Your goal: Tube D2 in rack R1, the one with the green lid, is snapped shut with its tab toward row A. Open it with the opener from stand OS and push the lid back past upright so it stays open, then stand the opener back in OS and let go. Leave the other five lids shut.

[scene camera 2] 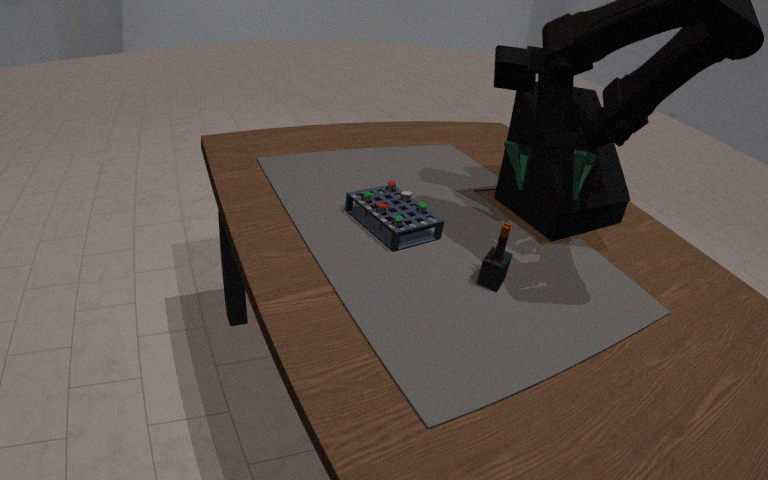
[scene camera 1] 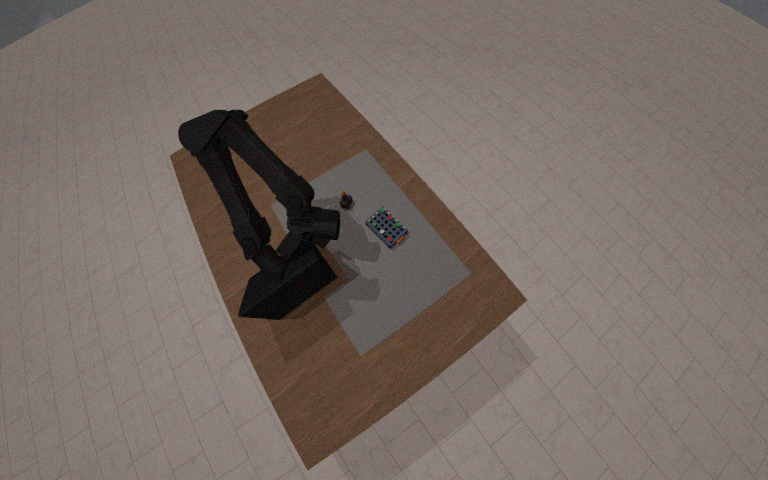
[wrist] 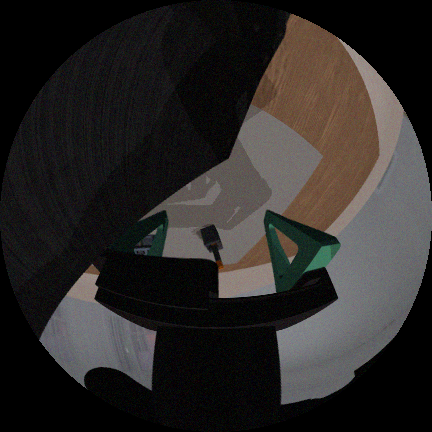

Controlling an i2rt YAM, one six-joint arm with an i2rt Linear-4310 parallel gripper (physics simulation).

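Where they show: gripper, between the fingertips: (scene camera 2: 547,195) (wrist: 215,215); arm's base, origin of its link: (scene camera 1: 277,271).
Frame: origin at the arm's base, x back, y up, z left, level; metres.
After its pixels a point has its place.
Note:
My gripper (scene camera 2: 548,193) @[x -0.152, y -0.066, z 0.099 m] (wrist: 215,215) @[x -0.152, y -0.066, z 0.099 m] is open and empty. Its green fingers are spread wide, high above the mat near the arm's base; the arm hides them in scene camera 1. The opener (scene camera 2: 501,246) @[x -0.291, y -0.093, z 0.178 m] (wrist: 215,250) @[x -0.278, y -0.099, z 0.167 m], dark with an orange end, stands upright in the small black stand OS (scene camera 1: 346,202) (scene camera 2: 493,272) @[x -0.299, y -0.125, z 0.186 m] (wrist: 211,235) @[x -0.267, y -0.127, z 0.162 m], apart from the fingers. The blue-grey rack R1 (scene camera 1: 378,236) @[x -0.322, y -0.150, z -0.004 m] (scene camera 2: 395,242) @[x -0.387, y -0.137, z 0.079 m] holds six lidded tubes: three green lids (scene camera 2: 367,194) @[x -0.397, y -0.109, z -0.012 m] (scene camera 2: 422,205) @[x -0.329, y -0.110, z 0.031 m] (scene camera 2: 398,217) @[x -0.379, y -0.110, z 0.060 m], two red and one white. I cannot tell which is D2; tabs are too small to see.
A grey mat (scene camera 1: 419,283) @[x -0.356, y -0.152, z -0.219 m] (scene camera 2: 396,339) @[x -0.452, y -0.151, z 0.242 m] lies on the wooden table (scene camera 1: 447,333) @[x -0.346, y -0.154, z -0.399 m] (scene camera 2: 288,305) @[x -0.551, y -0.155, z 0.158 m] under the rack and stand. The arm's black base (scene camera 1: 286,285) @[x -0.025, y 0.059, z -0.073 m] (scene camera 2: 589,215) @[x -0.013, y -0.118, z 0.086 m] stands beside the mat. A small orange piece (scene camera 1: 400,240) @[x -0.376, y -0.129, z -0.063 m] is at one end of the rack.

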